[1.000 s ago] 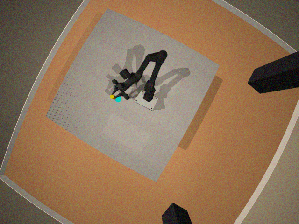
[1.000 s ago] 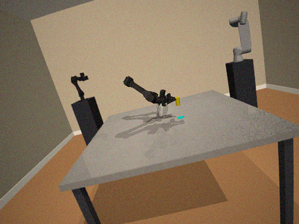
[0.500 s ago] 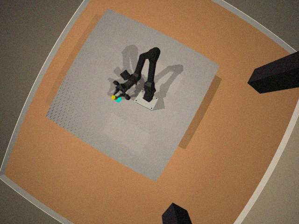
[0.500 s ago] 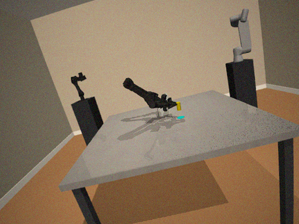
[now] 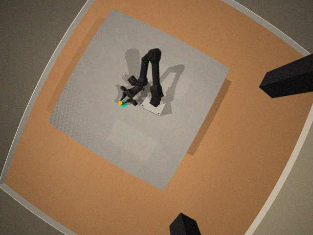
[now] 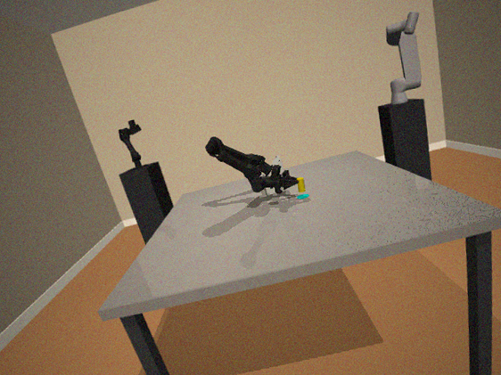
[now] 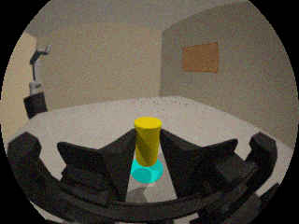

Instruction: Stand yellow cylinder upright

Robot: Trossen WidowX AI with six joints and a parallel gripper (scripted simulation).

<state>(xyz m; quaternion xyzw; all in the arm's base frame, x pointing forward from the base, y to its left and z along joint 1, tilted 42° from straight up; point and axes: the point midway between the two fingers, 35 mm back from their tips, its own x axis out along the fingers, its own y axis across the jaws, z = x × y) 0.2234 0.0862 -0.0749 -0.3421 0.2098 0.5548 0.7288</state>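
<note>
The cyan circle lies 80 mm below my gripper tip. Round my gripper tip: yellow cylinder 20 mm below.
</note>
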